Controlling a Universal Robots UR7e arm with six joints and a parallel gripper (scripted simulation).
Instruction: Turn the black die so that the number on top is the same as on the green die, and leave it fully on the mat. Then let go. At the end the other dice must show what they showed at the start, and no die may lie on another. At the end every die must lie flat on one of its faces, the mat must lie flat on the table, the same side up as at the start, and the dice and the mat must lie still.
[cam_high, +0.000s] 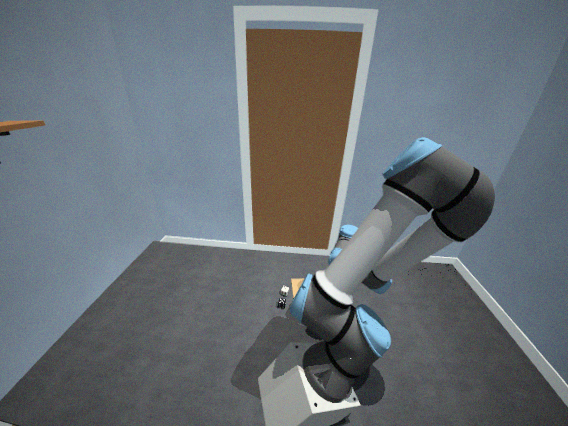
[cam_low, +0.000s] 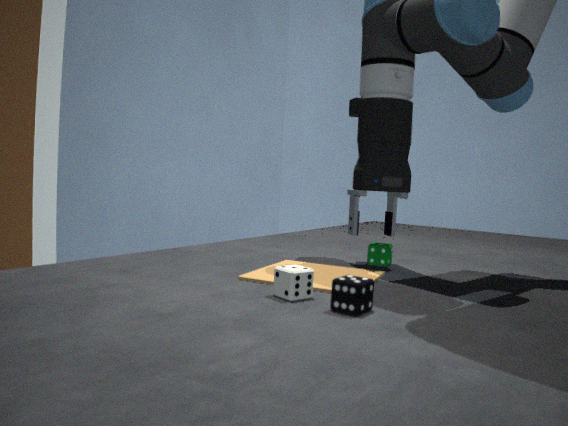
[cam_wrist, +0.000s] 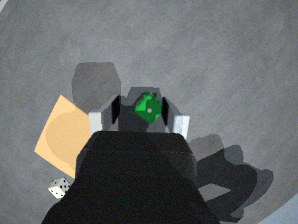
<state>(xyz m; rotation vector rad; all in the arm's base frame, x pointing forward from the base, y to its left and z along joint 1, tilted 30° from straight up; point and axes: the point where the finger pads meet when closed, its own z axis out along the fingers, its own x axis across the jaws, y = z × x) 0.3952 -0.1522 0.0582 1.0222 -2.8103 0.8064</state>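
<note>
The green die is 2 cm behind my hand and 4 cm below it. Also, from my hand: white die 1 cm ahead, 25 cm to the left, 4 cm below; tan mat 3 cm ahead, 15 cm to the left, 6 cm below; black die 5 cm behind, 27 cm to the left, 4 cm below.
</note>
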